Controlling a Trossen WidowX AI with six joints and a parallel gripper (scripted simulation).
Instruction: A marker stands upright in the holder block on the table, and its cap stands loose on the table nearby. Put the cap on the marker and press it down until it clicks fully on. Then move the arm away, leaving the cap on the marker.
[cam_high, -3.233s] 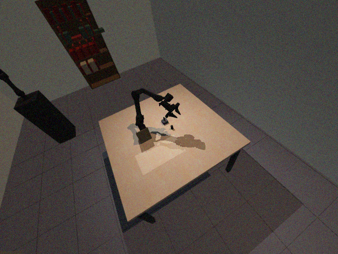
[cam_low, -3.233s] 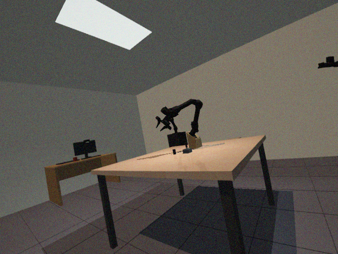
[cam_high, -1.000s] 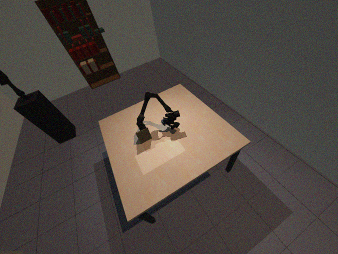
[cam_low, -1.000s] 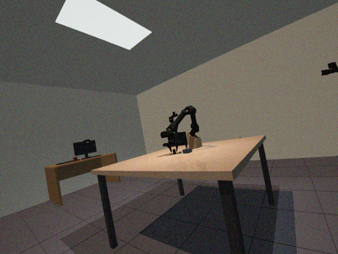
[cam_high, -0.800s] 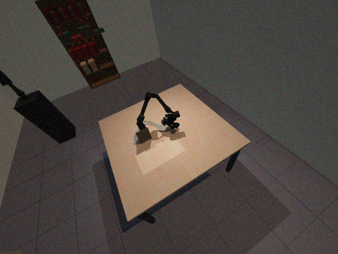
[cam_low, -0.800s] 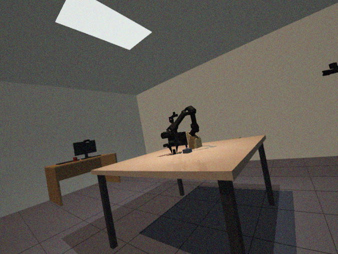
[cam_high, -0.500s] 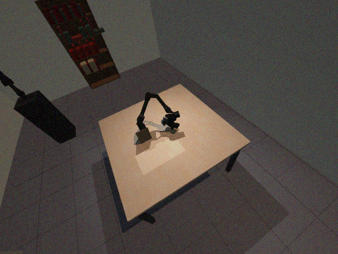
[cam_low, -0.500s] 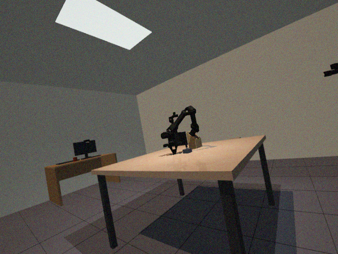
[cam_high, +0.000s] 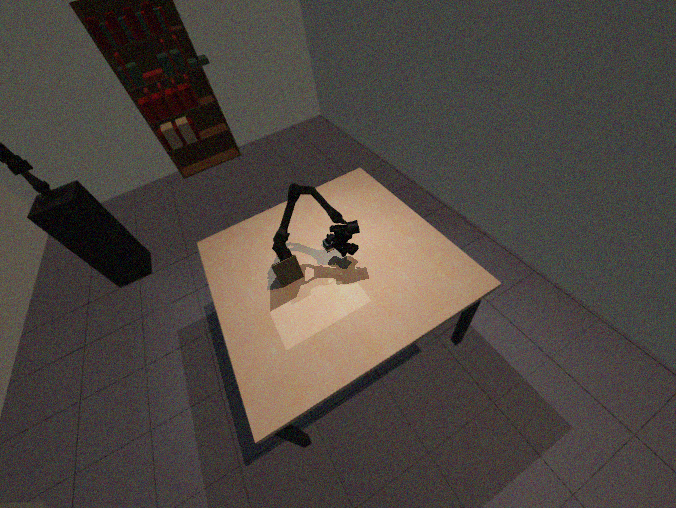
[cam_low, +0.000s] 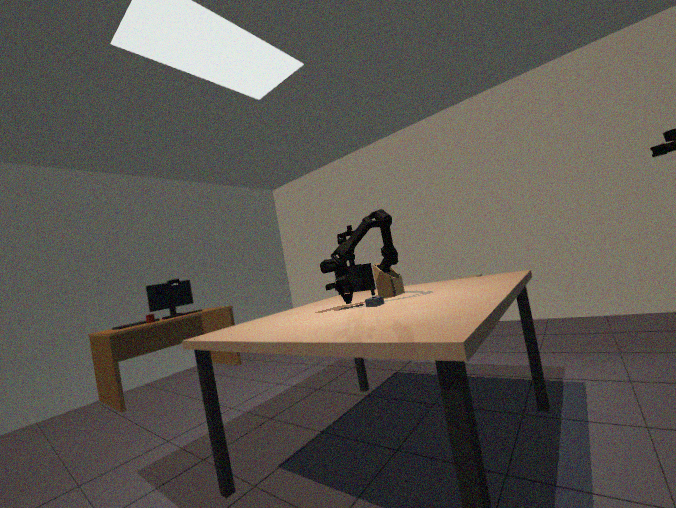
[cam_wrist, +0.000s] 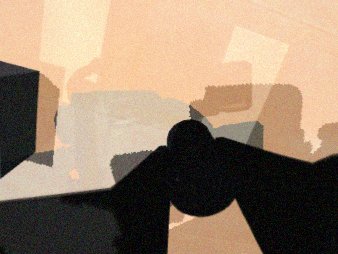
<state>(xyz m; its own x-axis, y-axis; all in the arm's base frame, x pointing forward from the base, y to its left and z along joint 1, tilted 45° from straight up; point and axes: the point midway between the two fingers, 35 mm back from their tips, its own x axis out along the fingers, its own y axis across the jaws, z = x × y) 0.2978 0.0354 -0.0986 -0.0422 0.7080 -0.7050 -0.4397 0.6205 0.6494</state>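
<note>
The holder block is 14 cm to the left of my gripper tip, 2 cm below it and 2 cm behind it. Also, from my gripper tip: dark cap: 1 cm above.
</note>
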